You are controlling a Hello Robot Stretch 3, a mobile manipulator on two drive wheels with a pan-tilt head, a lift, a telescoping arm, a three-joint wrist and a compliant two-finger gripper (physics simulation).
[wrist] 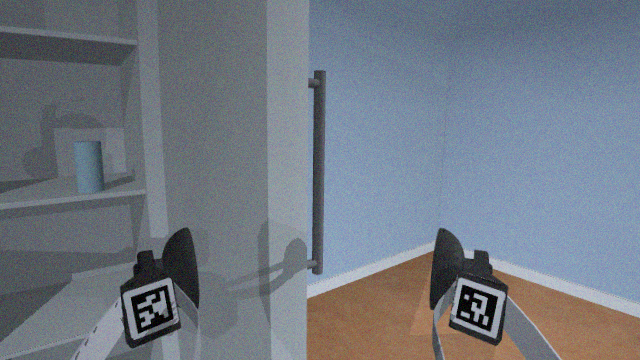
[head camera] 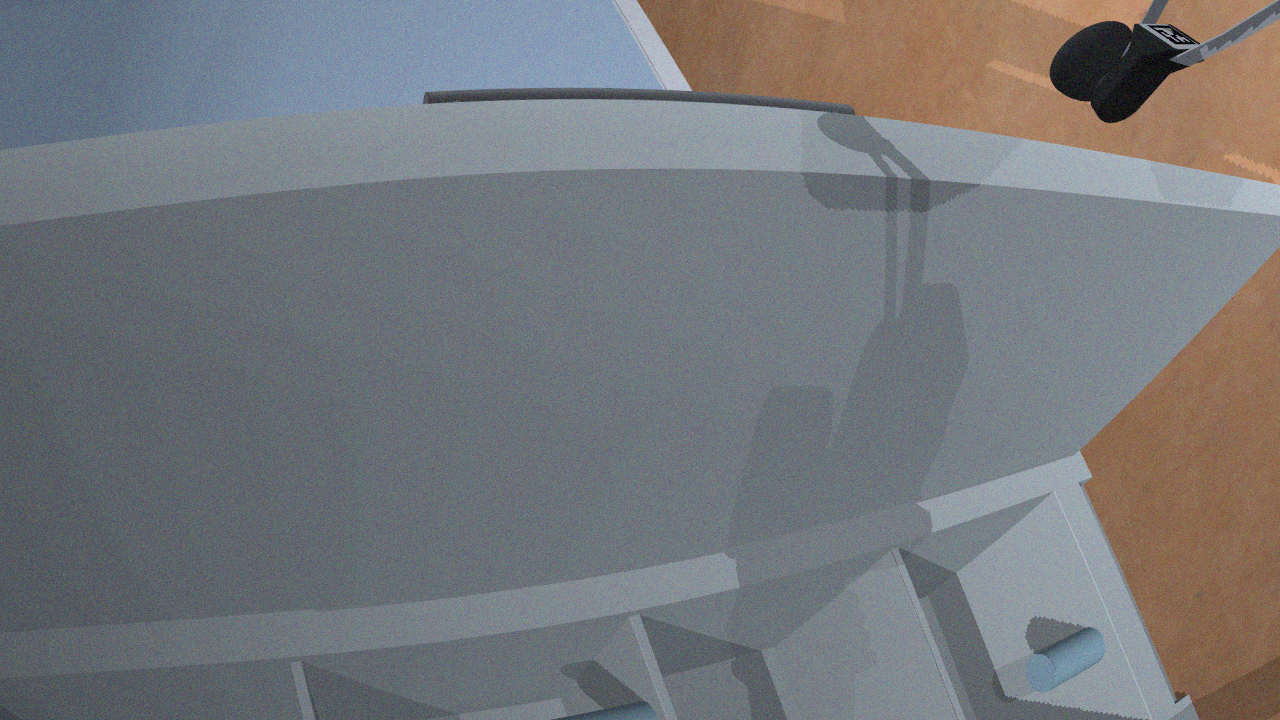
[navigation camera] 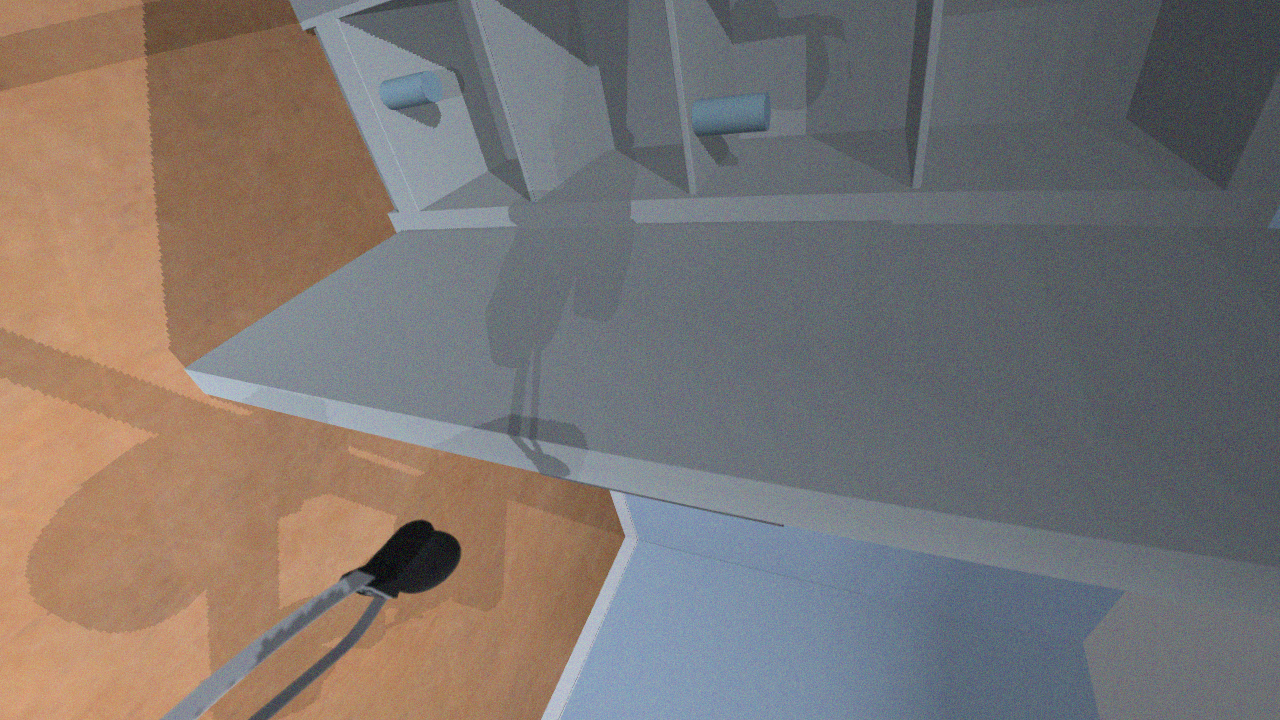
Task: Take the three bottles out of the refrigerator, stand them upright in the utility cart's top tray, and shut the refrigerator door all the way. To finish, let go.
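The refrigerator door (head camera: 402,358) (navigation camera: 760,340) (wrist: 215,125) stands open, with its inner face showing. Its dark vertical handle (head camera: 626,94) (wrist: 319,172) is on the far side. A blue bottle (head camera: 1065,660) (navigation camera: 411,90) stands upright in the lowest compartment. Another blue bottle (navigation camera: 730,114) (wrist: 89,166) stands upright on a higher shelf; part of it shows in the head view. The third bottle and the utility cart do not show. My gripper (wrist: 314,256) is open and empty. In the wrist view the handle is ahead, between the fingers' lines, its lower end near fingertip height.
Refrigerator shelves (navigation camera: 680,107) (wrist: 65,200) lie behind the open door, on the left in the wrist view. A blue wall (head camera: 358,44) (navigation camera: 760,626) (wrist: 500,125) stands beyond the door, with white skirting (wrist: 370,270) above the wooden floor (head camera: 1190,537) (navigation camera: 71,268) (wrist: 370,325).
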